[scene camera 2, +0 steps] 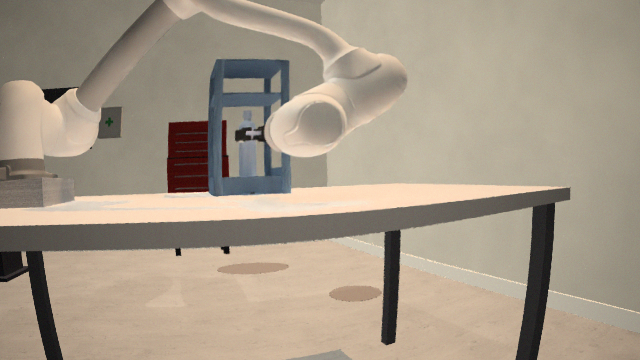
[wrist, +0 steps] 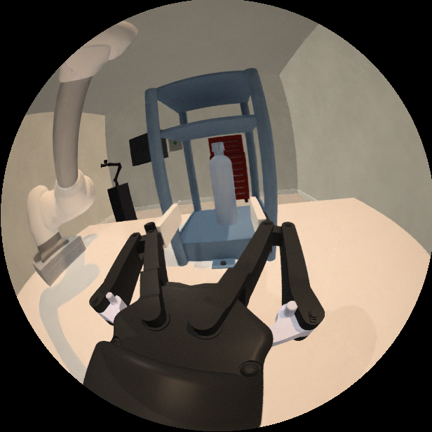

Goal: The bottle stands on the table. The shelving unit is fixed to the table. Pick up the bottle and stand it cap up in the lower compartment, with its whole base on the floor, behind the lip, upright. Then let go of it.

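Places are measured from the arm's base along level axes (x ahead, y left, z up), in millimetres.
Where they show: arm's base at its link origin: (scene camera 2: 19, 182).
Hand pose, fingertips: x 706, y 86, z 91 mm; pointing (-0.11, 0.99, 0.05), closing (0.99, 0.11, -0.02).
Observation:
Things, the pixels of their top centre, and the offset from my fingertips. "*": a spot on its surface instead. Level surfaces: height alone.
- pale blue-grey bottle at its top centre: (scene camera 2: 247, 110) dx -17, dy +185, dz +104 mm
- blue shelving unit at a spot on its surface: (scene camera 2: 215, 135) * dx -120, dy +58, dz +16 mm
- table at its surface level: dz -152 mm
- upper shelf board at its surface level: dz +138 mm
The pale blue-grey bottle (scene camera 2: 248, 159) (wrist: 223, 192) stands upright, cap up, in the lower compartment of the blue shelving unit (scene camera 2: 215, 135) (wrist: 267, 165). In the wrist view its base rests on the compartment floor behind the front lip, apart from the posts. My gripper (scene camera 2: 249, 134) (wrist: 213, 209) is open, with nothing between its fingers. It is outside the unit, in front of it, pointing at the bottle with a gap between the fingertips and the bottle. In the scene view the fingers overlap the bottle's upper body, and the arm's wrist hides part of the right post.
The unit stands on the table (scene camera 2: 425, 200) (wrist: 325, 250), with a small bolted tab (wrist: 223, 263) at its front foot. The upper shelf board (scene camera 2: 250, 99) (wrist: 210, 128) is above the bottle. A red drawer cabinet (scene camera 2: 187, 145) (wrist: 241, 175) stands behind, beyond the table.

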